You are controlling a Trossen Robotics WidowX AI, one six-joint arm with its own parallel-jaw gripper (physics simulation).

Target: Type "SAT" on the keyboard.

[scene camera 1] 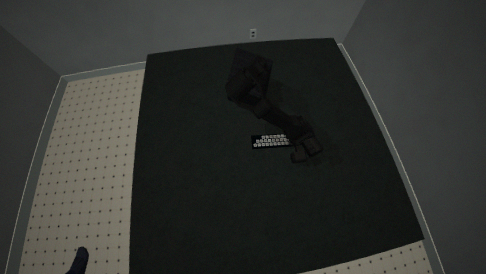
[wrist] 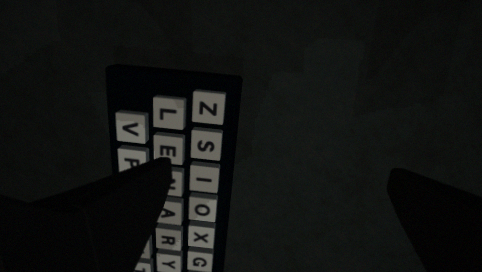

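Seen in the pictures: gripper, fingertip midpoint: (scene camera 1: 289, 147) (wrist: 280, 173); arm's base, origin of the base link: (scene camera 1: 259, 67).
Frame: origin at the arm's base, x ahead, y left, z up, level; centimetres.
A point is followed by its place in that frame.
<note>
The black keyboard (scene camera 1: 270, 141) @[z -20.7, x 27.4, y -5.6 cm] (wrist: 231, 115) @[z -21.2, x 32.9, y 2.3 cm] with white keys lies flat on the dark table; the arm hides its right end in the scene view. In the wrist view its letters stand sideways. The S key (wrist: 206, 144) @[z -20.7, x 31.3, y 1.3 cm] is in the row nearest the middle, below Z. The A key (wrist: 169, 212) @[z -20.7, x 28.1, y -2.1 cm] is partly behind the left finger. A T key cannot be made out for certain at the lower edge. My gripper (scene camera 1: 305, 151) (wrist: 280, 173) @[z -18.1, x 34.6, y 0.3 cm] is open and empty. Its left finger overlaps the keyboard in view, near the E and N keys; its right finger is beyond the keyboard's side.
The dark green table (scene camera 1: 200, 200) @[z -22.3, x 39.2, y -45.9 cm] reaches up to the back wall, which bears a socket (scene camera 1: 253, 33). The robot's base (scene camera 1: 250, 72) stands near the table's back edge. Pale dotted floor (scene camera 1: 80, 165) lies to the left. A person's dark blue foot (scene camera 1: 80, 259) shows at the lower left.
</note>
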